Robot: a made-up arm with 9 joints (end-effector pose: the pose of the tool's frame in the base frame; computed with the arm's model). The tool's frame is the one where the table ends. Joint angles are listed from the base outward.
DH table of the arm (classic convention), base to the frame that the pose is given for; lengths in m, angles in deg. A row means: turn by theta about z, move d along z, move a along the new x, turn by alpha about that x. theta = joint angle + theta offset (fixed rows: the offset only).
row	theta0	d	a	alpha
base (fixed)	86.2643	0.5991	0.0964	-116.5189
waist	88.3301	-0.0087	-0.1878	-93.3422
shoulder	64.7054	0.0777	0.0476	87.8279
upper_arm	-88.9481	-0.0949	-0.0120	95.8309
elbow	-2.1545	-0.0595	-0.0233	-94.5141
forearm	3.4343	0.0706	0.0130	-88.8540
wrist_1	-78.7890	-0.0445	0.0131	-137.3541
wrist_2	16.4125	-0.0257	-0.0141	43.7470
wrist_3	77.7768	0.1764	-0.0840	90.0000
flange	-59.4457	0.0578	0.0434	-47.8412
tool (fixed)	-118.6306	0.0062	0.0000	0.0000
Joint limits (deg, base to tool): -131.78..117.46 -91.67..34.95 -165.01..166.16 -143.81..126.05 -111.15..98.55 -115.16..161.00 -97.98..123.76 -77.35..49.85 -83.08..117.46
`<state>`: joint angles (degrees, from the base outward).
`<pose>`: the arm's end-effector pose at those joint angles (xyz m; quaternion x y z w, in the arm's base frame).
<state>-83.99 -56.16 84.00 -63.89 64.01 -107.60 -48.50 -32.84 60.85</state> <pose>0.1420 0.1299 0.4347 -0.5263 0.6910 0.4940 0.0394</pose>
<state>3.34 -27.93 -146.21 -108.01 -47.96 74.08 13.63 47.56 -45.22</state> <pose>0.1150 0.0081 0.8812 0.8929 -0.1293 -0.0575 0.4274</pose>
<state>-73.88 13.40 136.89 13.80 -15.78 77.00 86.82 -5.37 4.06</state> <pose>0.1635 -0.0541 0.6411 -0.2078 0.0834 0.5364 0.8137</pose>
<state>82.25 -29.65 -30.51 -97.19 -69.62 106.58 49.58 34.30 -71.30</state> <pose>-0.0090 0.3603 0.8021 -0.1030 -0.9737 0.0194 0.2023</pose>
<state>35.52 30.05 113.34 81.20 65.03 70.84 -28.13 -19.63 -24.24</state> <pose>-0.1353 0.1707 0.9684 0.3550 -0.5992 0.5738 0.4309</pose>
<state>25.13 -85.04 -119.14 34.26 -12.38 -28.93 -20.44 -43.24 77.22</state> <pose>-0.1660 0.1466 0.8106 -0.4985 -0.1607 0.5065 0.6849</pose>
